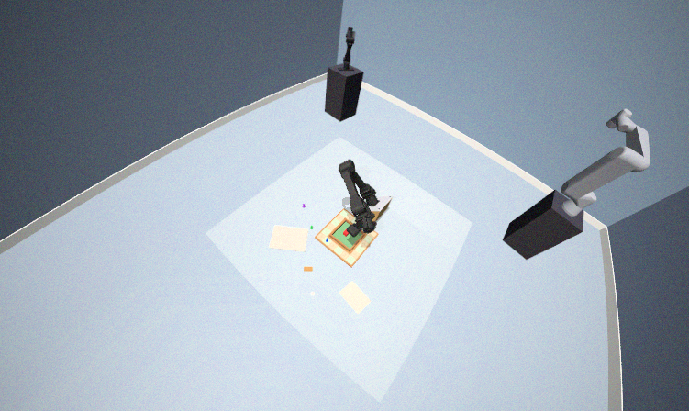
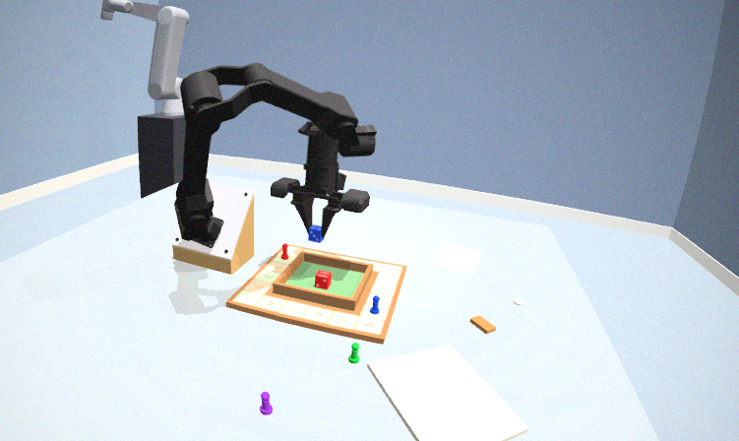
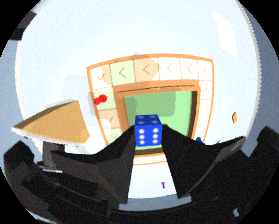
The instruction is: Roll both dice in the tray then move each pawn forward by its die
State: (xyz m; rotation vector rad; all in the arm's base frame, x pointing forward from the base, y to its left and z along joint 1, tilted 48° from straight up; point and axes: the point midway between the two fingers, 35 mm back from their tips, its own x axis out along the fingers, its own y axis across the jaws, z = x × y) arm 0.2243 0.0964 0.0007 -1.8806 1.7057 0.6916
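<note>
The red pawn is 80 mm behind my gripper tip, 60 mm below it and 20 mm to the left of it. The rest, counted from my gripper tip: green pawn (220 mm to the right, 170 mm ahead, 80 mm below); then green tray floor (80 mm below, 40 mm to the right, 40 mm ahead); then blue pawn (160 mm ahead, 90 mm to the right, 60 mm below).
</note>
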